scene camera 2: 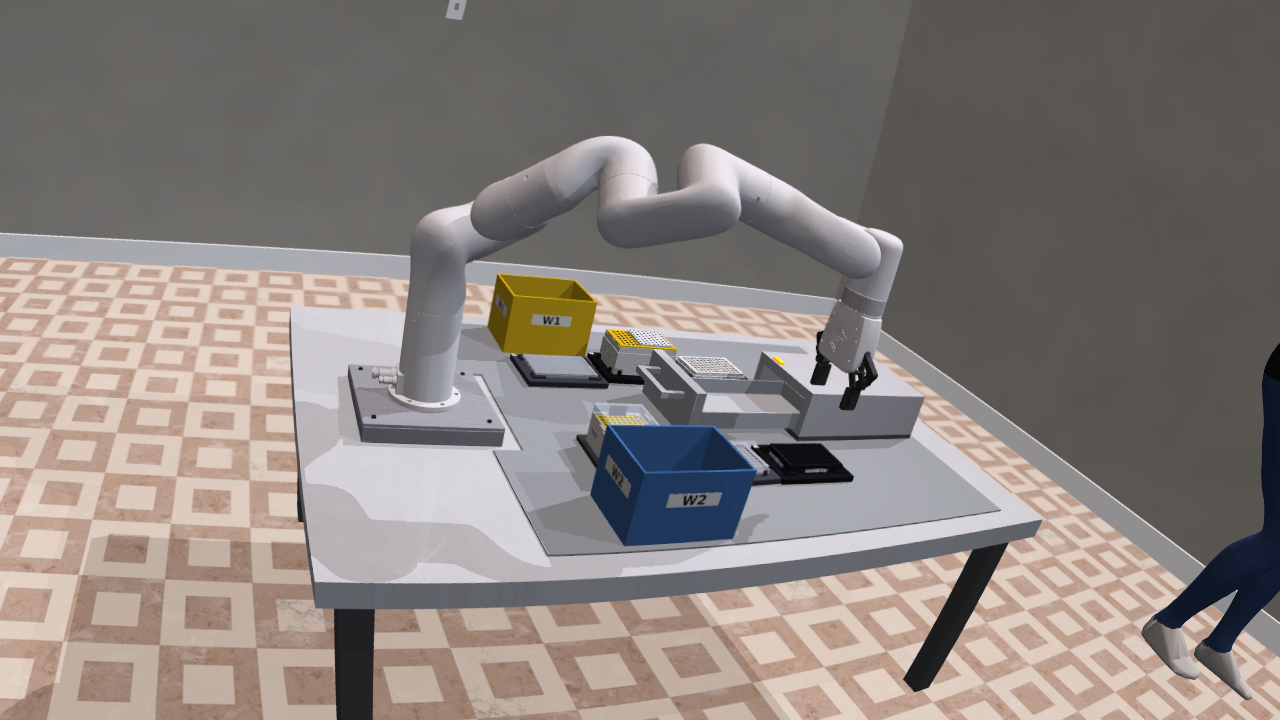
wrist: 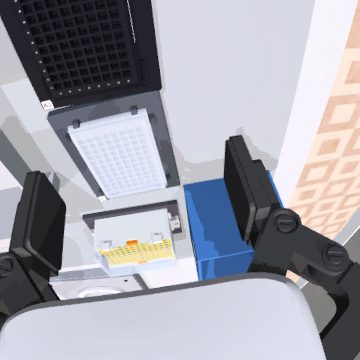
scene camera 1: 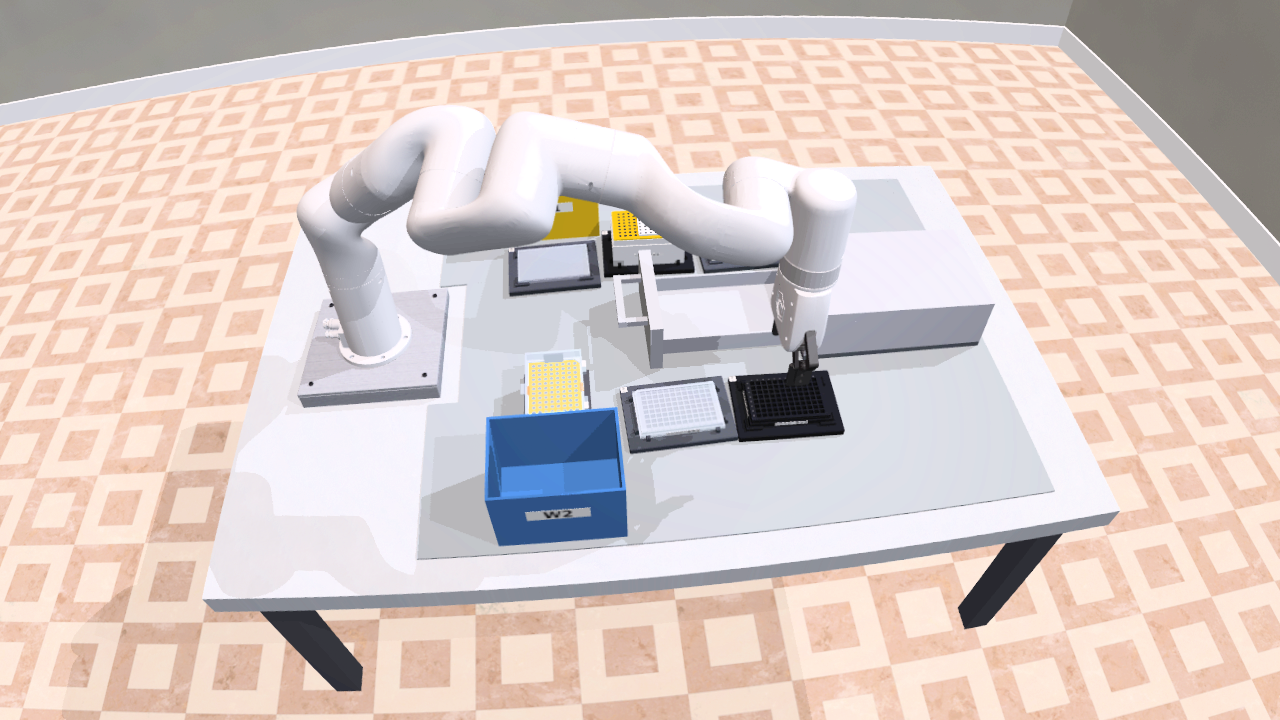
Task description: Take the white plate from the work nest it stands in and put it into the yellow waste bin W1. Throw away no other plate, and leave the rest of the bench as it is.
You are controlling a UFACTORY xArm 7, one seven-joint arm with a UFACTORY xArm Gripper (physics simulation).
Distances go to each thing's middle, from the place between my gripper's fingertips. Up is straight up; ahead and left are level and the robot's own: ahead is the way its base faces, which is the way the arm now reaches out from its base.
Scene:
I see the black plate (scene camera 1: 769, 401) 20 mm ahead of my hand, 40 mm to the left of it and 140 mm below it. The rest, counted from my hand: yellow-and-white tip box (scene camera 1: 629, 235) (210 mm behind, 400 mm to the left, 120 mm below).

